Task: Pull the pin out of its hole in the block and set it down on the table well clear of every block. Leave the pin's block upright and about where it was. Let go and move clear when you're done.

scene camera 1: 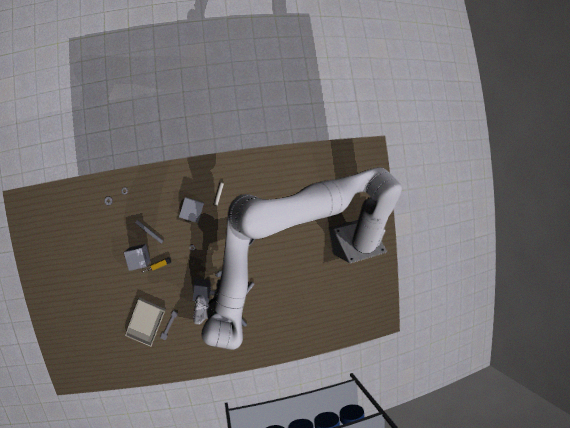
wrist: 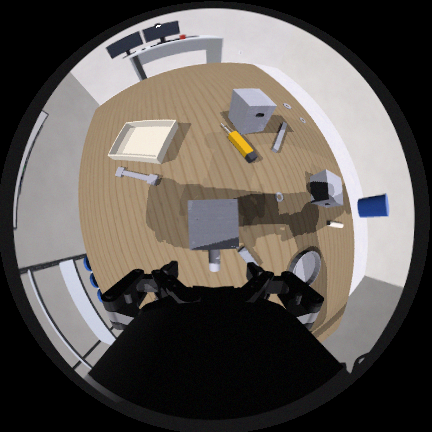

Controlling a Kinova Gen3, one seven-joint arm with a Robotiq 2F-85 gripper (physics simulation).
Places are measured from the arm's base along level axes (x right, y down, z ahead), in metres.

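Pixels of known places: gripper, fingertip midpoint: (wrist: 212, 269); arm's base, origin of the base link: (scene camera 1: 364, 242).
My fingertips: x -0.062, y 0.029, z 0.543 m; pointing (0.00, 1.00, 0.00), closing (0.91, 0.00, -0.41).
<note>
For each thing: its top centre in the pictures, then the offset to it from my fingertips.
- pin's grey block, middle of its top: (wrist: 213, 224) (scene camera 1: 201, 294) dy -0.006, dx +0.023, dz +0.051 m
- pin, middle of its top: (wrist: 213, 252) dy +0.014, dx +0.009, dz +0.016 m
- grey piece, middle of its top: (wrist: 248, 259) dy +0.071, dx +0.059, dz -0.037 m
- screwdriver, middle of its top: (wrist: 237, 136) (scene camera 1: 155, 266) dy +0.066, dx +0.137, dz +0.193 m
- tray, middle of its top: (wrist: 137, 136) (scene camera 1: 144, 323) dy +0.057, dx -0.061, dz +0.297 m
- double-ended bar, middle of its top: (wrist: 132, 174) (scene camera 1: 168, 326) dy +0.076, dx -0.097, dz +0.214 m
- white stick, middle of its top: (wrist: 337, 224) (scene camera 1: 218, 194) dy +0.070, dx +0.333, dz -0.088 m
The pin's grey block (scene camera 1: 201, 287) (wrist: 213, 224) stands upright on the table, in front of the gripper in the wrist view. The pin (wrist: 214, 260), a short grey cylinder with a pale end, sticks out of the block's side facing the gripper. My gripper (wrist: 212, 269) is open and empty; its fingertips stand wide to either side of the pin's outer end, with a gap on each side. The exact height of the fingertips against the pin is hard to tell. In scene camera 1 the arm hides the pin and the fingers.
A grey piece (wrist: 247, 255) lies close to the block, near the right fingertip. Other blocks (scene camera 1: 136, 257) (wrist: 327, 181), a screwdriver (scene camera 1: 159, 265) (wrist: 242, 145), a tray (scene camera 1: 138, 339) (wrist: 135, 159), a double-ended bar (scene camera 1: 170, 325) (wrist: 137, 175) and a white stick (scene camera 1: 219, 194) (wrist: 336, 224) lie around.
</note>
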